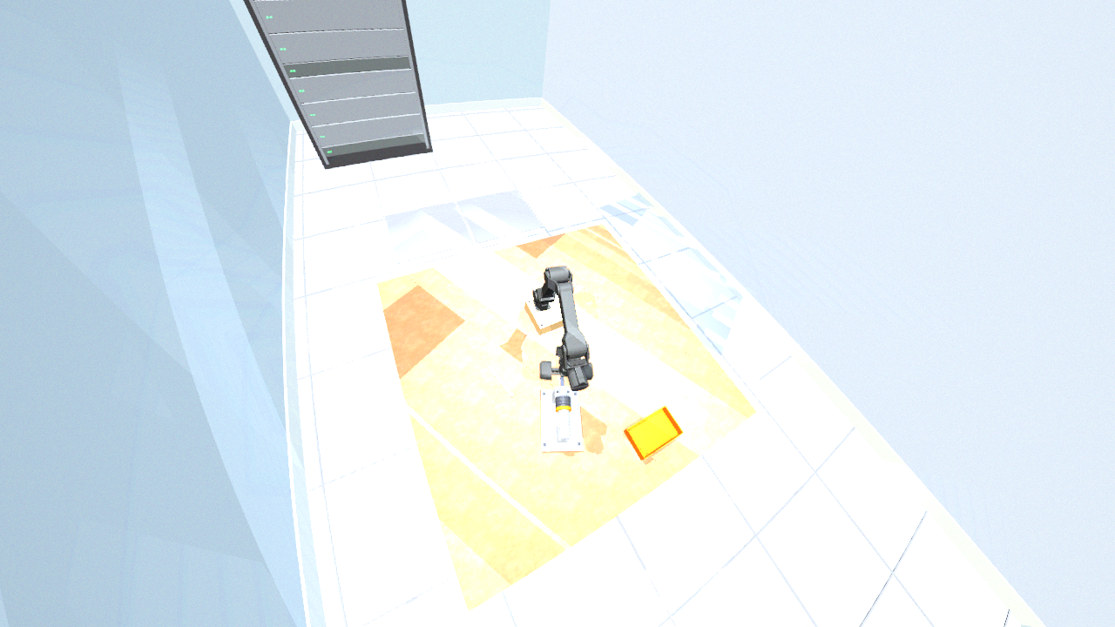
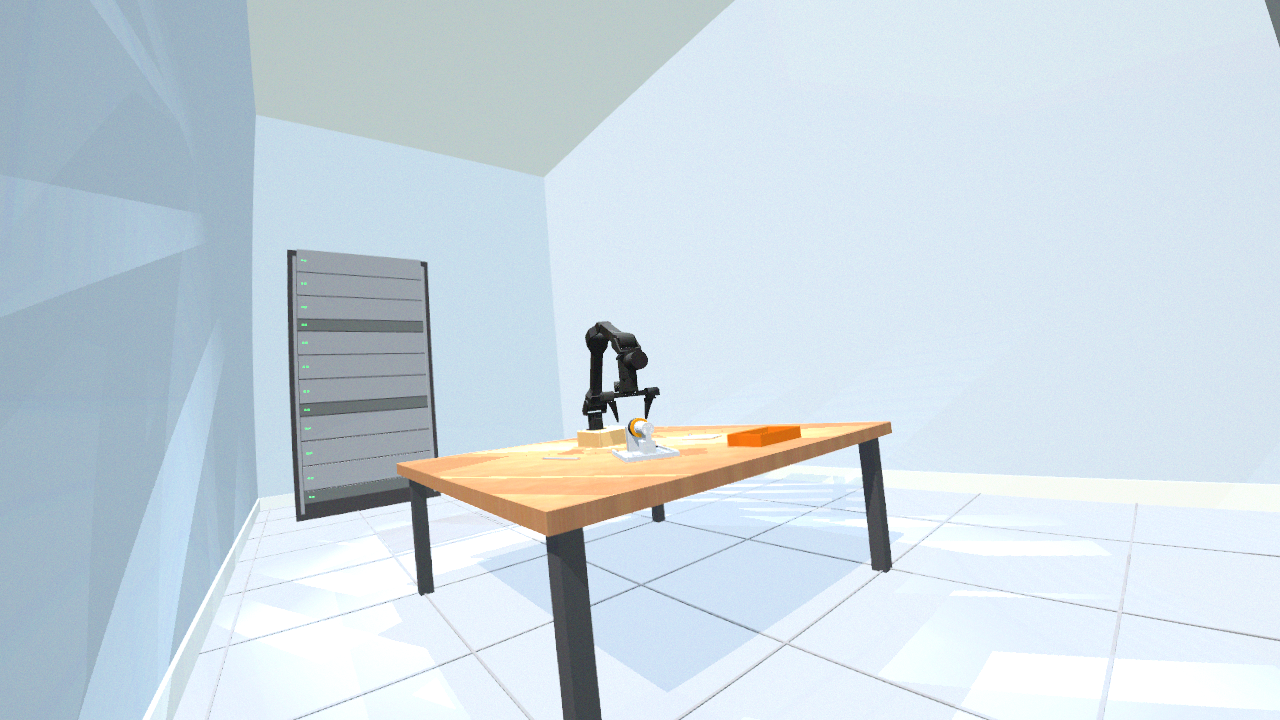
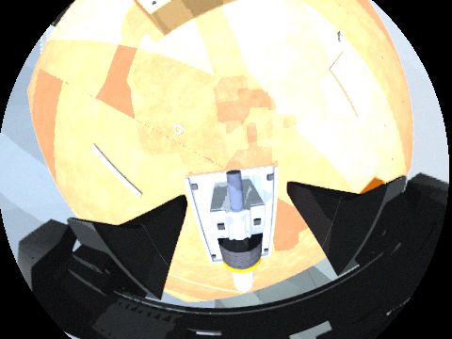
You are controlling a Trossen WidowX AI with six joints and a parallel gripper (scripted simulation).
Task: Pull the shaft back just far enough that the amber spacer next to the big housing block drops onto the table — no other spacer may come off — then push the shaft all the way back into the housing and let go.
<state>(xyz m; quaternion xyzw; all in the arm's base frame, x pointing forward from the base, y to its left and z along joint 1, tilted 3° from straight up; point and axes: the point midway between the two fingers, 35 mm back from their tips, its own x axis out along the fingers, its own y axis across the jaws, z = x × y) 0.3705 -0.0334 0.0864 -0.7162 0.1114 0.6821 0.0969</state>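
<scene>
My gripper tip is 8 cm short of the grey-blue shaft, 2 cm to the left of it and 2 cm above it. Round my gripper tip: amber spacer: 10 cm ahead, 3 cm to the right, 2 cm below; orange tray: 29 cm to the left, 28 cm ahead, 9 cm below; white fixture: 13 cm ahead, 5 cm below, 4 cm to the right.
</scene>
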